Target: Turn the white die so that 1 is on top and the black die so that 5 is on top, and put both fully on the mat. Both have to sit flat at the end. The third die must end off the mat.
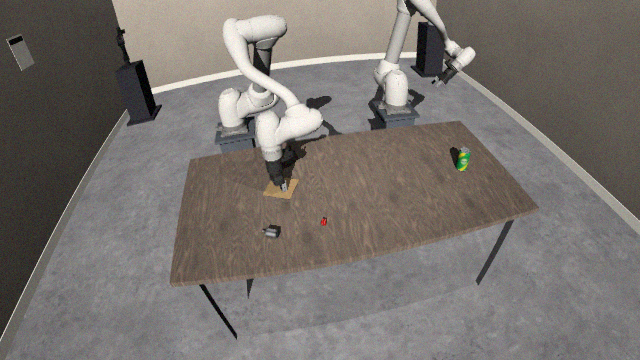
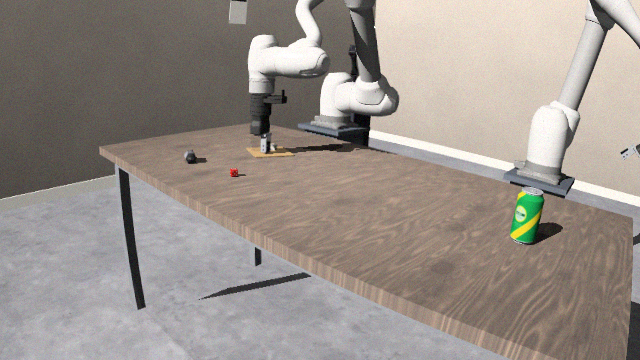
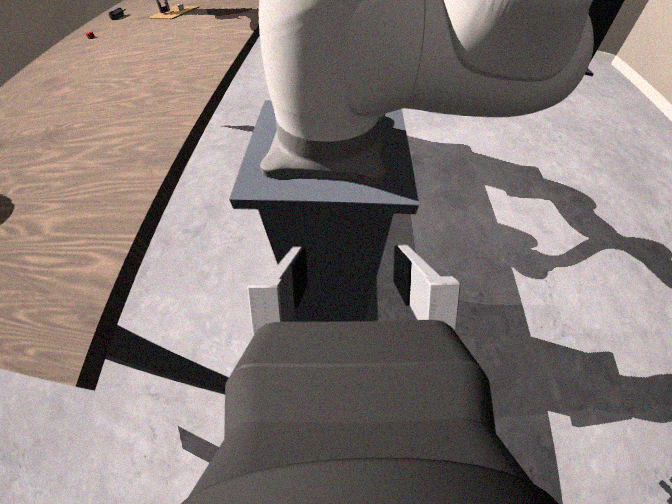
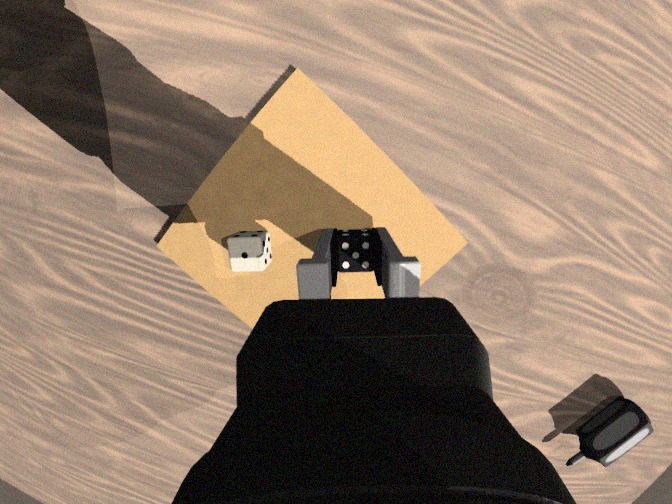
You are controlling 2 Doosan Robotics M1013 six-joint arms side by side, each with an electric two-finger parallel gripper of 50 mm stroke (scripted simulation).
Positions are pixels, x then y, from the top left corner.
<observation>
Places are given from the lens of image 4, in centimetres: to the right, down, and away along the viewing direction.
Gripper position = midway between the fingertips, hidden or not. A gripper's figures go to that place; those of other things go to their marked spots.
my right gripper (image 4: 354, 246): 1, 0, 17
tan mat (image 4: 302, 165): -2, -5, 16
black die (image 4: 355, 248): 1, 0, 15
small dark grey object (image 4: 620, 426): 23, 14, 19
The marked spots on the tan mat and the small dark grey object are 32 cm apart.
</observation>
